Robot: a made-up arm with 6 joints. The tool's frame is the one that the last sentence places. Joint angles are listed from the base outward.
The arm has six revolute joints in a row. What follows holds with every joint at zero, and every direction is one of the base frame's. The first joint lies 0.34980 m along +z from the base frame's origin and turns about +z. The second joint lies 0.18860 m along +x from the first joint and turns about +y. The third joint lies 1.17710 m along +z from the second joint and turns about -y. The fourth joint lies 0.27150 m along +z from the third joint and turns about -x. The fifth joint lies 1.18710 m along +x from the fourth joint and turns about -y. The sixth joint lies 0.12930 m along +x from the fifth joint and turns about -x. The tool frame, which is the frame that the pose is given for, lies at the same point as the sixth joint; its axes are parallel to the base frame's.
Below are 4 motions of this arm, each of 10 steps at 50 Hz.
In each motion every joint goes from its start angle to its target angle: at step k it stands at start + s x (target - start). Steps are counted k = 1, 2, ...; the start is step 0. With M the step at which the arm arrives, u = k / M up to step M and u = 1 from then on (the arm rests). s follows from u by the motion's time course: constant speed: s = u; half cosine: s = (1 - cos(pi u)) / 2; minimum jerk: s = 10 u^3 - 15 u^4 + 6 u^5.
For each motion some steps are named. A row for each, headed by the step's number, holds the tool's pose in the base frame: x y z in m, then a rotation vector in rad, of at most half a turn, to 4 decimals.
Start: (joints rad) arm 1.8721 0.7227 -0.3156 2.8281 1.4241 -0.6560
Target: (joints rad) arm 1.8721 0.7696 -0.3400 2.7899 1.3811 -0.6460
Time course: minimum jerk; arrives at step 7
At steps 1, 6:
1: -0.5446 1.6193 0.2675 0.8783 0.1165 -1.7166
6: -0.5414 1.5950 0.1801 0.8595 0.0805 -1.7466

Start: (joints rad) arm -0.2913 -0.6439 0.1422 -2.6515 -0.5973 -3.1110
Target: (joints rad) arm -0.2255 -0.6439 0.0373 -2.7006 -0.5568 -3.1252
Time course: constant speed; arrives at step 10
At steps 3, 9, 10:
3: 0.1974 -0.0210 2.4223 -0.7086 -1.2345 -0.2850
9: 0.2674 -0.0327 2.3751 -0.6315 -1.1694 -0.2391
10: 0.2790 -0.0341 2.3668 -0.6190 -1.1582 -0.2314

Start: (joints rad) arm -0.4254 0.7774 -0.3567 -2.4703 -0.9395 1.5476
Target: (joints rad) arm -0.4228 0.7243 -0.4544 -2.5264 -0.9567 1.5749
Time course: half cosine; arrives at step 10
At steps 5, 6, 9, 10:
5: 1.6897 -0.6938 0.1979 1.3017 0.3035 -0.0924
6: 1.6774 -0.6881 0.1993 1.3050 0.3016 -0.0981
9: 1.6515 -0.6762 0.2021 1.3116 0.2976 -0.1103
10: 1.6495 -0.6753 0.2023 1.3121 0.2973 -0.1113

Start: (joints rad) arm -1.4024 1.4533 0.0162 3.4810 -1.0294 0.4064
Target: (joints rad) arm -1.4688 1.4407 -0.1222 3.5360 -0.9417 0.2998
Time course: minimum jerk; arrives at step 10
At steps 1, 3, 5, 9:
1: 0.3531 -1.8632 -0.7052 2.5071 -1.3499 -0.8538
3: 0.3307 -1.8424 -0.7148 2.5328 -1.3598 -0.8865
5: 0.2832 -1.7951 -0.7339 2.5879 -1.3826 -0.9589
9: 0.2176 -1.7220 -0.7574 -2.5640 1.3649 1.0265

